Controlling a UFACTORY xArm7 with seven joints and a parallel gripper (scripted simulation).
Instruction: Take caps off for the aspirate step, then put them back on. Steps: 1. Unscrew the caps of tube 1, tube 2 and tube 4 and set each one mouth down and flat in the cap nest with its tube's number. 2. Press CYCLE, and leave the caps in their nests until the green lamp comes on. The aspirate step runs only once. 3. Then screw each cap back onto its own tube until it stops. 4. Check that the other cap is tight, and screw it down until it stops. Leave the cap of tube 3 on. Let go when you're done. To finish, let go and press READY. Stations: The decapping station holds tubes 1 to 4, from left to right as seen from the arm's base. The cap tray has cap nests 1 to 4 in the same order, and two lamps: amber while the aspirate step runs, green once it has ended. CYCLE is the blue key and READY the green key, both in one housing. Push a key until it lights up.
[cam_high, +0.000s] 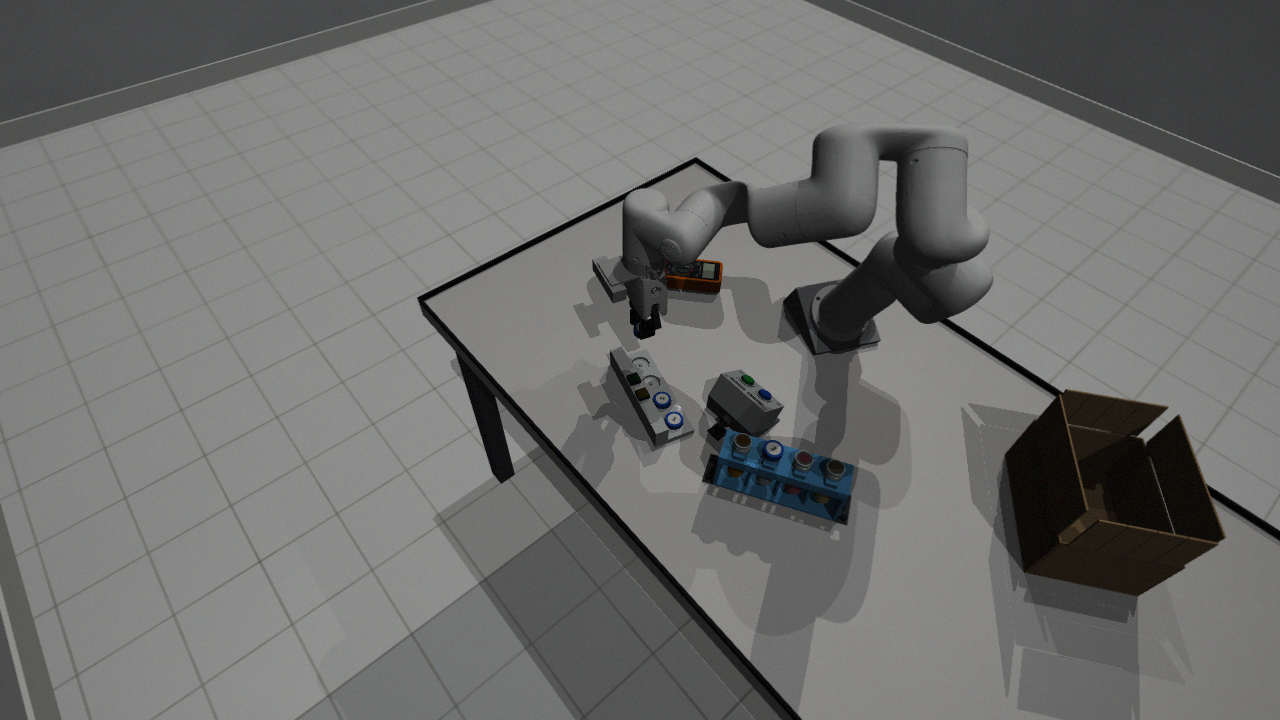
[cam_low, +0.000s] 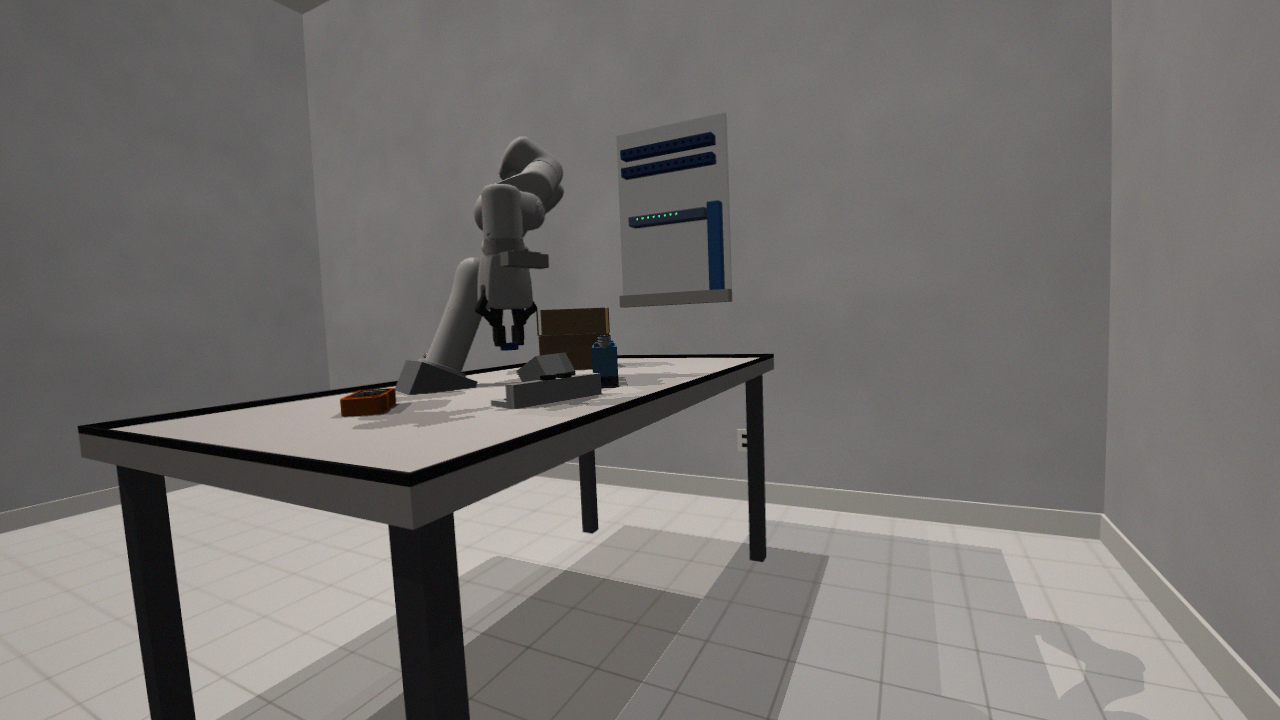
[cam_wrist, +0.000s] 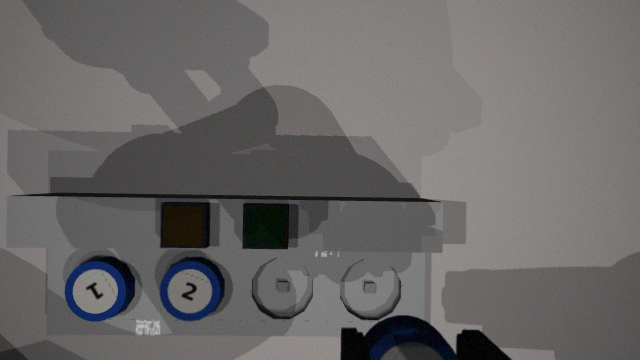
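Right now the green key is 170 mm to the left of my hand, 140 mm behind it and 70 mm below it. From my hand the other things lie so: cap 2 (120 mm below, 100 mm to the left, 10 mm ahead); then cap 1 (150 mm to the left, 120 mm below, 10 mm ahead); then cap 4 (20 mm below).
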